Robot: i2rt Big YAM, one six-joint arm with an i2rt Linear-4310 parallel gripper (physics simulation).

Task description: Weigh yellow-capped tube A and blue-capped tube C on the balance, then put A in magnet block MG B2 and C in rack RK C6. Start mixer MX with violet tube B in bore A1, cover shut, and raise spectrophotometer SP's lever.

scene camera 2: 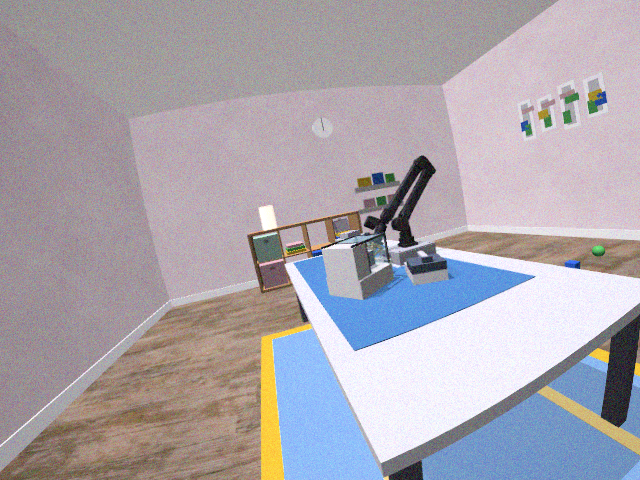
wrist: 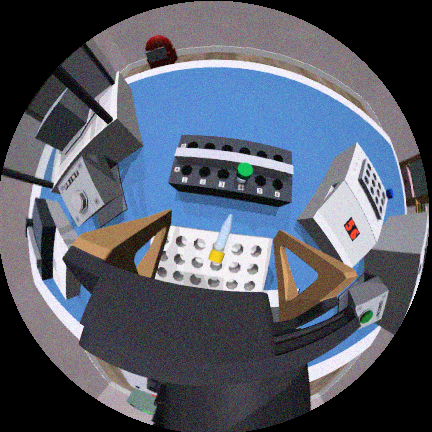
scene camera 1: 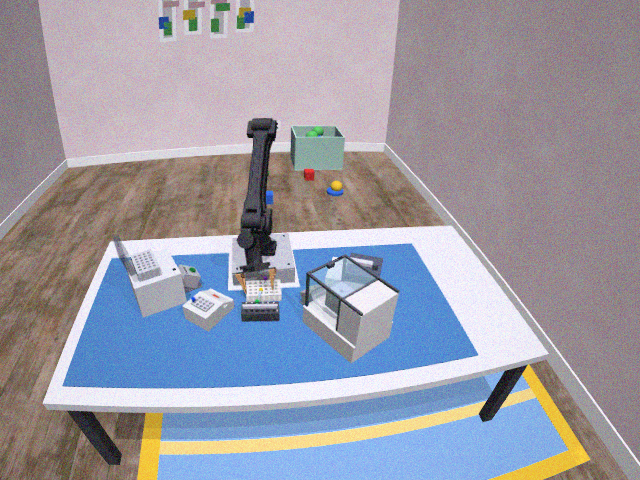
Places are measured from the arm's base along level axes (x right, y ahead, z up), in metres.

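Where they show: gripper, fingertip midpoint: (wrist: 227, 226) (scene camera 1: 259, 292); arm's base, origin of the base link: (scene camera 2: 407, 245) (scene camera 1: 261, 249).
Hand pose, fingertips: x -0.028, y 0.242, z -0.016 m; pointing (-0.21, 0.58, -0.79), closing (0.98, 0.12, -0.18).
Things, the pixels of their centre, and the offset from my fingertips. "spot": a spot on its surface instead.
- white rack RK, body centre: (wrist: 206, 268) (scene camera 1: 263, 290) dx -0.006, dy -0.051, dz -0.036 m
- yellow-capped tube A, body centre: (wrist: 222, 237) (scene camera 1: 260, 293) dx -0.001, dy -0.011, dz -0.016 m
- magnet block MG, body centre: (wrist: 233, 166) (scene camera 1: 260, 310) dx -0.011, dy +0.065, dz -0.027 m
- violet cap, body centre: (scene camera 1: 265, 278) dx -0.011, dy -0.081, dz -0.001 m
- blue cap, body centre: (wrist: 389, 193) (scene camera 1: 193, 299) dx +0.213, dy +0.105, dz +0.032 m
- Balance, body centre: (wrist: 64, 118) (scene camera 1: 339, 299) (scene camera 2: 364, 259) dx -0.277, dy +0.079, dz +0.060 m
- spectrophotometer SP, body centre: (wrist: 46, 246) (scene camera 1: 354, 269) (scene camera 2: 423, 264) dx -0.343, dy -0.164, dz +0.000 m
- green-capped tube, body centre: (wrist: 241, 177) dx +0.001, dy +0.051, dz -0.018 m
- white block, body centre: (wrist: 354, 205) (scene camera 1: 208, 305) dx +0.171, dy +0.078, dz -0.016 m
- large box, body centre: (scene camera 1: 164, 274) (scene camera 2: 358, 243) dx +0.363, dy -0.010, dz +0.034 m
- raised clear cover, surface spot: (scene camera 1: 122, 252) spot: dx +0.439, dy +0.118, dz +0.215 m
- green button, body centre: (wrist: 365, 315) dx +0.273, dy -0.077, dz +0.013 m
My gripper (scene camera 1: 258, 290) (wrist: 227, 226) is open and empty, its fingers on either side of the white rack RK (wrist: 265, 245) (scene camera 1: 273, 298). Between them is yellow-capped tube A (wrist: 216, 256) (scene camera 1: 261, 289): its cap is over the rack, its pointed end toward magnet block MG (wrist: 230, 195) (scene camera 1: 260, 315). Whether it lies or stands cap-down is unclear. A violet cap (scene camera 1: 265, 277) shows at the rack's robot side. A blue cap (scene camera 1: 193, 299) (wrist: 390, 193) is at a corner of the white block. Balance (scene camera 1: 369, 320) (scene camera 2: 341, 271) and spectrophotometer SP (scene camera 1: 373, 262) (scene camera 2: 426, 263) stand at the right in scene camera 1.
A green-capped tube (wrist: 245, 170) stands in the magnet block's front row. The white block (scene camera 1: 209, 315) (wrist: 332, 220) reads 56. A large box (scene camera 1: 157, 294) has a raised clear cover (scene camera 1: 122, 252). Beside it is a small box (scene camera 1: 189, 277) with a green button (wrist: 366, 316).
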